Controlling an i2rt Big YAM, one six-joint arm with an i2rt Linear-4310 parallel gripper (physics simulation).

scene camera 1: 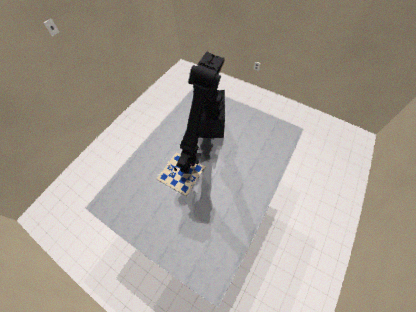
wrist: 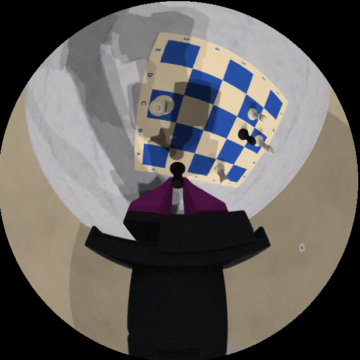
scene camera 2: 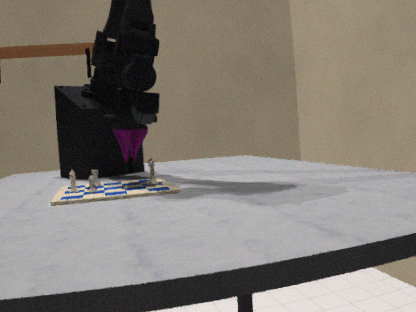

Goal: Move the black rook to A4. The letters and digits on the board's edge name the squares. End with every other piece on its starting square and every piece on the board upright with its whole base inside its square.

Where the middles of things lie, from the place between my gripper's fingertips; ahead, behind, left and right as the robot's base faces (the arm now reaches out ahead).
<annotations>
The chessboard (scene camera 1: 180,181) lies 8 cm ahead of my hand, 5 cm below it and 3 cm to the right of it.
</annotations>
